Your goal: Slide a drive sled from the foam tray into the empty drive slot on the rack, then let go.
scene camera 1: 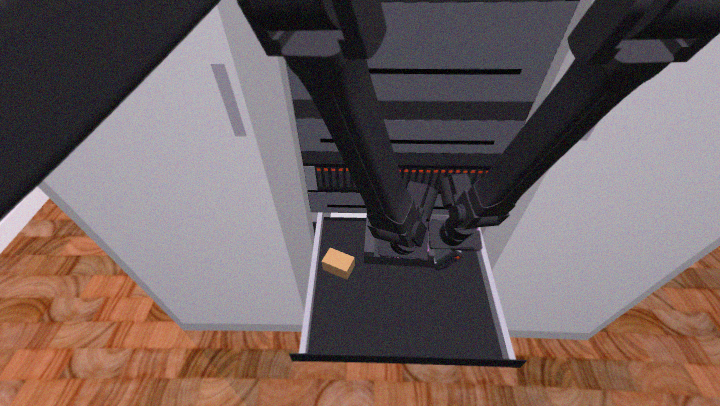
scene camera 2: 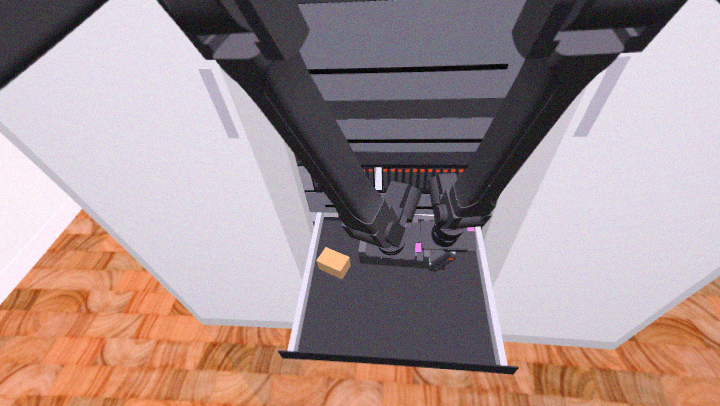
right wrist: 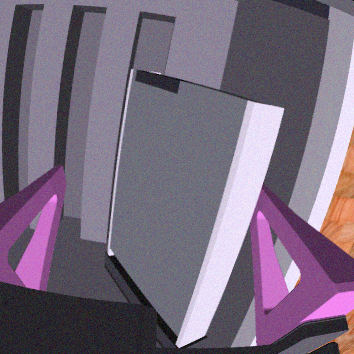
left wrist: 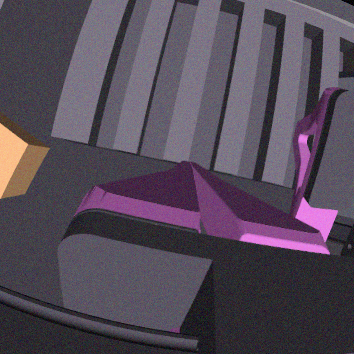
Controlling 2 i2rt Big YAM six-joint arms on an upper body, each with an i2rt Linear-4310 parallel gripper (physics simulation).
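Frame: origin at the left arm's base, x ahead, y left, z up, level; millimetres.
Where they show: left gripper, between the fingertips: (left wrist: 185, 174); right gripper, between the fingertips: (scene camera 1: 442, 243) (scene camera 2: 438, 244) (right wrist: 158, 182).
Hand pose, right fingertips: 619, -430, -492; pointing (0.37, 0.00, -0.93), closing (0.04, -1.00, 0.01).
Each offset is from my right fingertips to the top centre of the thing, as dx, dy, dz. "spot": to the spot under its first point. Level surfaces: height alone.
A grey drive sled @[-9, -4, +55] (right wrist: 182, 197) with a white edge stands upright in the slotted foam tray @[+30, +88, +2] (left wrist: 182, 88) (scene camera 2: 372, 255) at the back of the pull-out shelf. My right gripper (right wrist: 158, 182) (scene camera 2: 444, 239) is open, with one purple finger on each side of the sled. My left gripper (left wrist: 185, 174) (scene camera 2: 390, 247) is shut on nothing and hangs low over the tray, to the left of the right gripper. The rack's drive row @[spot: +107, +8, +140] (scene camera 1: 443, 174) (scene camera 2: 418, 171) shows orange lights. Its empty slot (scene camera 2: 378, 178) shows as a white gap. In scene camera 1 the left arm hides the slot.
A tan box @[-44, +263, -13] (scene camera 1: 338, 262) (scene camera 2: 333, 262) (left wrist: 14, 158) lies on the dark shelf @[dz -53] (scene camera 1: 403, 312) (scene camera 2: 397, 312), left of the tray. A small dark part with a red dot @[spot: -61, +5, +22] (scene camera 1: 445, 259) lies by the right gripper. White cabinet doors (scene camera 1: 175, 201) (scene camera 1: 604, 201) stand on both sides.
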